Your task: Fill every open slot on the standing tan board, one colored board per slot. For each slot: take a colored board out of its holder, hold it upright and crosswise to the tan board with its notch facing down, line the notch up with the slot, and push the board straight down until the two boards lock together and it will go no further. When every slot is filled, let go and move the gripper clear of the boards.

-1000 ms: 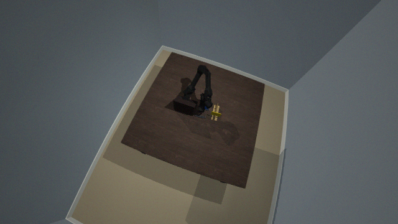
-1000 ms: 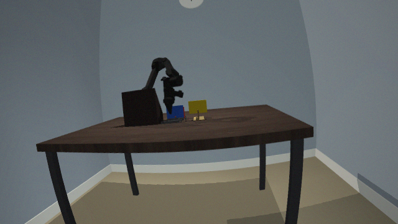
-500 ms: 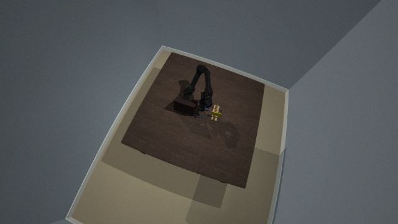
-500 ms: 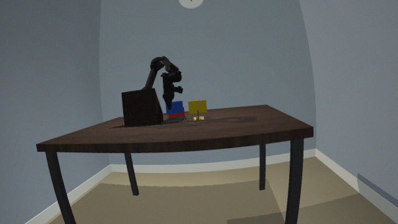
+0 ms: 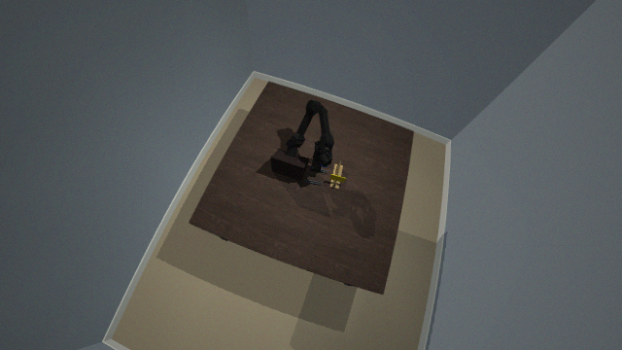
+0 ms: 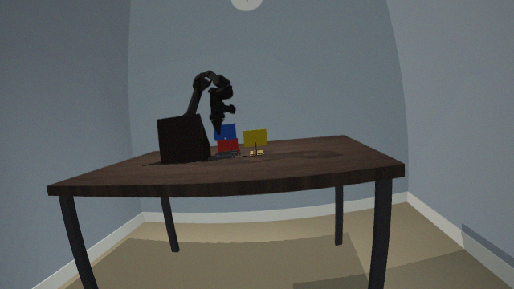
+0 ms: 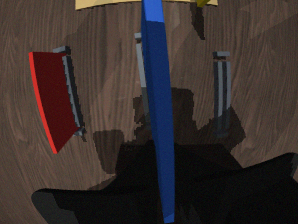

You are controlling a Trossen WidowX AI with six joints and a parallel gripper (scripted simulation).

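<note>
My gripper tip is now 16 cm short of the yellow board, 6 cm to the left of it and 4 cm above it. Also, from my gripper tip: red board (3 cm ahead, 10 cm to the left, 7 cm below); tan board (16 cm ahead, 1 cm to the right, 7 cm below); blue board (3 cm ahead).
</note>
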